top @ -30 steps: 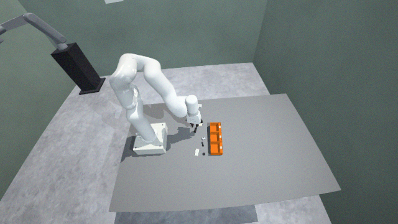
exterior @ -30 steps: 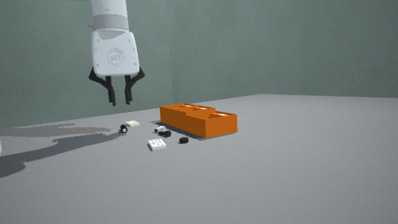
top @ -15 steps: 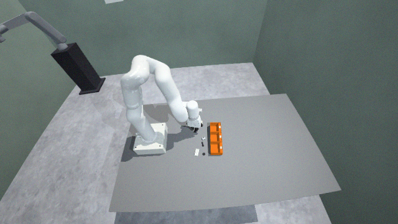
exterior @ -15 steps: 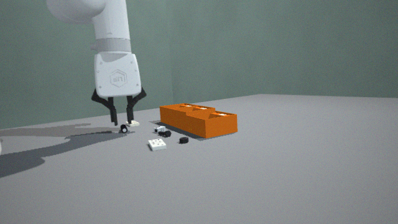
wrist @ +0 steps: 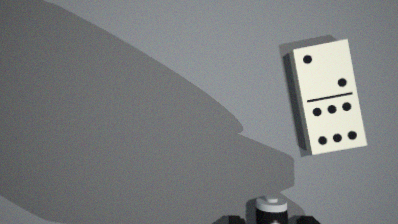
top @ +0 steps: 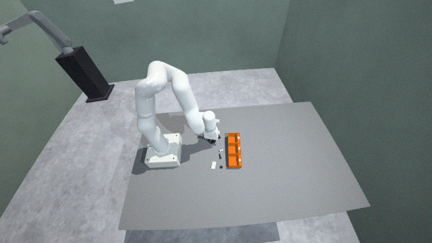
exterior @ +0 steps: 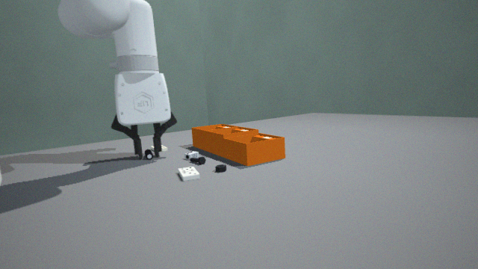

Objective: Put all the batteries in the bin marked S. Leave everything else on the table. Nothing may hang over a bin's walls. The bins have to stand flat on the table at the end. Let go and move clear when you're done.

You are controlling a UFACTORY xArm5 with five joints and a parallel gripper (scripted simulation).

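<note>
The black battery is 2 cm below my hand. From my hand the other things lie so: silver-white piece (8 cm to the right, 5 cm ahead, 1 cm below); black bolt (13 cm to the right, 4 cm ahead, 2 cm below); cream domino (6 cm to the left, 5 cm ahead, 2 cm below).
</note>
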